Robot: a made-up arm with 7 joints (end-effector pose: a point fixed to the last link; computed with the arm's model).
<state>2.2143 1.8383 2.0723 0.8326 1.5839 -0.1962 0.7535</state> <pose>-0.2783 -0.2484 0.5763 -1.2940 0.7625 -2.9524</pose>
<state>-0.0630 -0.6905 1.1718 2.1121 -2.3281 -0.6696 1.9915</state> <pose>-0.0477 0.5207 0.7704 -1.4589 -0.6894 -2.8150</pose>
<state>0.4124 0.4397 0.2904 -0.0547 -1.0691 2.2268 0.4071</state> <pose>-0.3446 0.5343 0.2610 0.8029 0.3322 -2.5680</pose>
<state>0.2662 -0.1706 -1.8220 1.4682 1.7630 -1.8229 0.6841</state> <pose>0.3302 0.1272 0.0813 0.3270 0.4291 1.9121</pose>
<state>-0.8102 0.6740 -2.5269 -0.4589 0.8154 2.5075 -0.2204</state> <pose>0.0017 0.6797 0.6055 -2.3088 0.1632 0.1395</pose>
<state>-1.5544 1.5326 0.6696 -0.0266 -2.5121 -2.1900 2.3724</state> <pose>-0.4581 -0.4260 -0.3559 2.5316 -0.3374 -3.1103</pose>
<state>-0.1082 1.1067 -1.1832 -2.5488 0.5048 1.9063 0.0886</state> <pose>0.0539 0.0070 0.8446 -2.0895 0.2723 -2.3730</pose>
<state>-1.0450 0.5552 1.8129 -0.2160 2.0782 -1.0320 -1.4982</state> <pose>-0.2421 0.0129 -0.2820 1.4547 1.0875 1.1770</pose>
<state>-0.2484 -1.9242 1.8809 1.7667 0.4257 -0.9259 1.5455</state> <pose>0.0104 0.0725 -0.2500 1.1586 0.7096 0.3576</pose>
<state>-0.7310 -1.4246 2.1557 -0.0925 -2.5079 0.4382 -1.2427</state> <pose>-0.2706 0.2883 -0.0131 0.1637 -0.6583 -2.0507</pose>
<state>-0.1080 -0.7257 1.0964 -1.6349 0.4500 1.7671 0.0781</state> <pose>-0.5318 0.3283 0.5435 -2.3301 0.8559 1.7957</pose>
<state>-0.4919 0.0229 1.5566 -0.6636 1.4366 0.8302 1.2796</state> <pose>-0.4577 0.3215 0.3317 -0.1038 -0.3296 -1.6913</pose>
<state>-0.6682 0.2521 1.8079 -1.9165 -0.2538 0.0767 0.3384</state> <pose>-0.0080 0.0660 -0.1807 2.4945 -0.4014 -2.4024</pose>
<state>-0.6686 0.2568 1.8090 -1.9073 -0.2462 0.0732 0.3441</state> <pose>-0.0128 0.0637 -0.1790 2.4949 -0.4103 -2.4116</pose>
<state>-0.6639 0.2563 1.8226 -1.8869 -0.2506 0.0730 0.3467</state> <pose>-0.0186 0.0664 -0.1800 2.4880 -0.3989 -2.4367</pose>
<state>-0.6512 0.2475 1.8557 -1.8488 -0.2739 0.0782 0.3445</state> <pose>-0.0256 0.0775 -0.1849 2.4673 -0.3564 -2.4865</pose>
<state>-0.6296 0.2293 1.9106 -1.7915 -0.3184 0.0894 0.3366</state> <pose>-0.0323 0.0994 -0.1935 2.4270 -0.2815 -2.5645</pose>
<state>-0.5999 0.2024 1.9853 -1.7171 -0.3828 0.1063 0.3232</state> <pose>-0.0357 0.1331 -0.2029 2.3622 -0.1828 -2.6716</pose>
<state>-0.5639 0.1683 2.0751 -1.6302 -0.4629 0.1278 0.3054</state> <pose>-0.0327 0.1771 -0.2089 2.2700 -0.0755 -2.8077</pose>
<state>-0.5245 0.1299 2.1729 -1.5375 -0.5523 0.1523 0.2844</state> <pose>-0.0217 0.2259 -0.2076 2.1539 0.0202 -2.9682</pose>
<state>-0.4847 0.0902 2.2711 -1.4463 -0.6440 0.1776 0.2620</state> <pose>-0.0039 0.2727 -0.1976 2.0245 0.0876 3.1403</pose>
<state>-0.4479 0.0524 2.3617 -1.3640 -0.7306 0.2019 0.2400</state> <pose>0.0174 0.3112 -0.1810 1.8991 0.1204 2.9696</pose>
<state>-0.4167 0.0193 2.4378 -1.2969 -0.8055 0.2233 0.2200</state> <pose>0.0380 0.3384 -0.1624 1.7945 0.1248 2.8228</pose>
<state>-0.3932 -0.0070 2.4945 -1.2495 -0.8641 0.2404 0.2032</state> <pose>0.0550 0.3546 -0.1463 1.7200 0.1156 2.7131</pose>
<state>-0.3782 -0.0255 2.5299 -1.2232 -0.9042 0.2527 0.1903</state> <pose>0.0668 0.3620 -0.1354 1.6759 0.1069 2.6450</pose>
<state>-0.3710 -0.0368 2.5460 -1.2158 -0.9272 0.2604 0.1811</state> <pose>0.0740 0.3633 -0.1302 1.6567 0.1059 2.6138</pose>
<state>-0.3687 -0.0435 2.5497 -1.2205 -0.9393 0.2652 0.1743</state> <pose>0.0783 0.3612 -0.1286 1.6521 0.1122 2.6060</pose>
